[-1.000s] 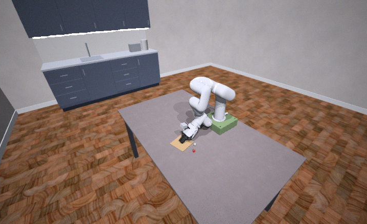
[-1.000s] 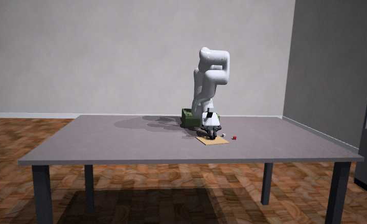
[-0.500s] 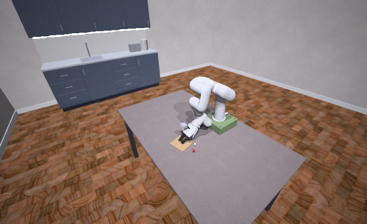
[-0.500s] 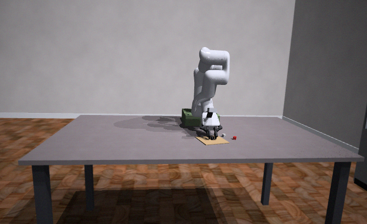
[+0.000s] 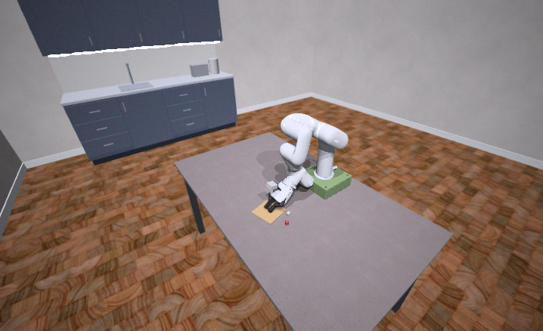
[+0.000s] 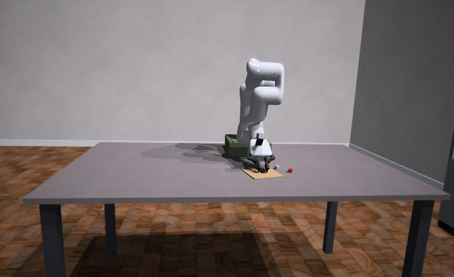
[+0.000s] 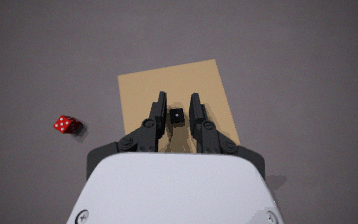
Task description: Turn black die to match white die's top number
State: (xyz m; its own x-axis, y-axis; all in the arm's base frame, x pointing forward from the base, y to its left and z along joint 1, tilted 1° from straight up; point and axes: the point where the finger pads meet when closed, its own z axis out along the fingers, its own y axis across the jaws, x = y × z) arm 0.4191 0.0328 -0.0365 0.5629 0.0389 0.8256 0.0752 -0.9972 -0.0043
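My gripper is now 2 cm above the black die. The rest, counted from my hand: white die 8 cm to the left, 7 cm behind, 2 cm below; red die 13 cm to the left, 2 cm below, 2 cm behind; tan mat 3 cm below.
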